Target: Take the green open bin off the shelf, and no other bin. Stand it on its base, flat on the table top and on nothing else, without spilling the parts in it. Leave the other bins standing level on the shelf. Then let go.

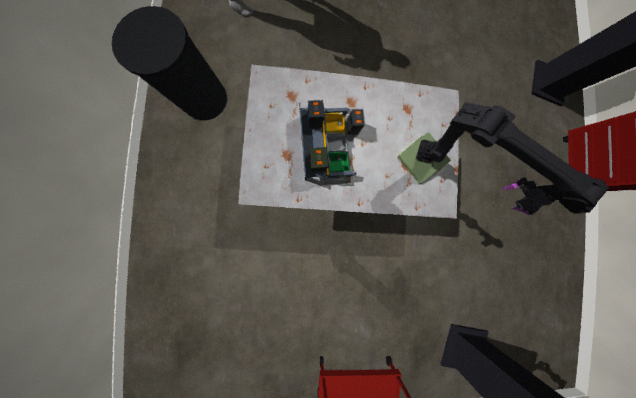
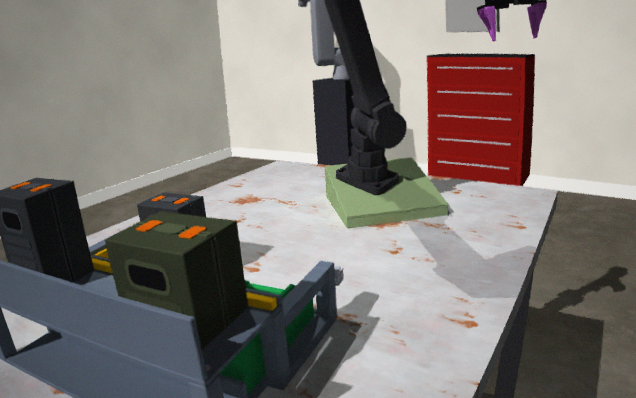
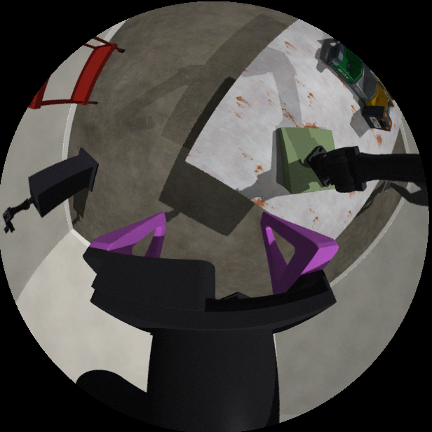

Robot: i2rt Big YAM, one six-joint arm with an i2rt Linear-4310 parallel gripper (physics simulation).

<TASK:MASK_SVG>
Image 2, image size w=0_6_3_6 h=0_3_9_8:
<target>olive case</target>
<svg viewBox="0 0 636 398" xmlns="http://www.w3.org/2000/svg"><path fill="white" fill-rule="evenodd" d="M105 239L118 296L195 317L202 350L248 308L238 227L235 220L160 211Z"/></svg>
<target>dark case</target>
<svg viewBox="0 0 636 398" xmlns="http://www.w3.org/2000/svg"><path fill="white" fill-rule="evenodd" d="M137 204L140 221L160 211L206 217L203 196L161 193Z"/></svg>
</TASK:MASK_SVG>
